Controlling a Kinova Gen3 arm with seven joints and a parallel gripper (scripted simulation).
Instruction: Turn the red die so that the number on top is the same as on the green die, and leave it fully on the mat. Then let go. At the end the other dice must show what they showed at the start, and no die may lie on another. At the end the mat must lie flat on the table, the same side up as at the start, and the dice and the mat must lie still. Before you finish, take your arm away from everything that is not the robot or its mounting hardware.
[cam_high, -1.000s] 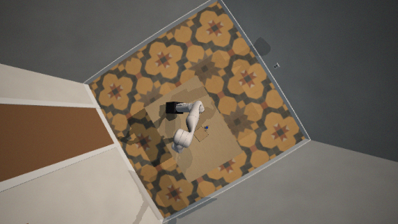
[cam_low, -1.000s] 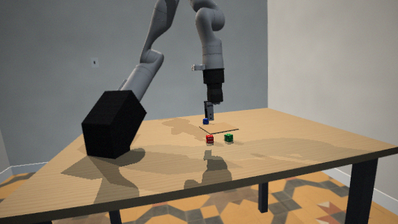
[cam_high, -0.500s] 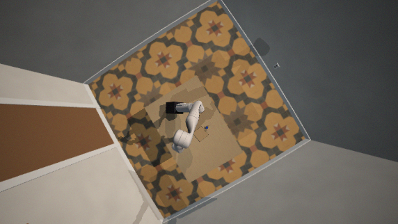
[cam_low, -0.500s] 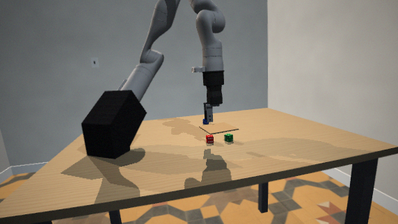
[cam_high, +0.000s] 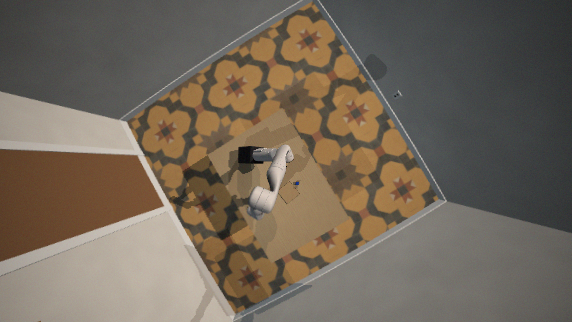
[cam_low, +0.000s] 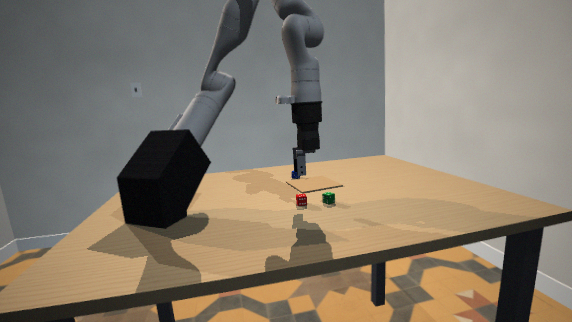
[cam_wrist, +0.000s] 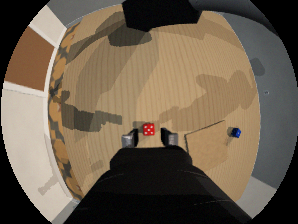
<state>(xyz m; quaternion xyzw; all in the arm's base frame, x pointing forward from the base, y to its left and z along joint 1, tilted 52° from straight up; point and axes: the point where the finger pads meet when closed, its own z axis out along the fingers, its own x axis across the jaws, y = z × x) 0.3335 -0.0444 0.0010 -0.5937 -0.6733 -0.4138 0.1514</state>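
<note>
Right now my hand is 90 mm above the red die. From my hand the other things lie so: tan mat: 30 mm ahead, 190 mm to the left, 100 mm below; blue die: 40 mm behind, 280 mm to the left, 90 mm below; green die: 70 mm ahead, 10 mm to the left, 90 mm below.
</note>
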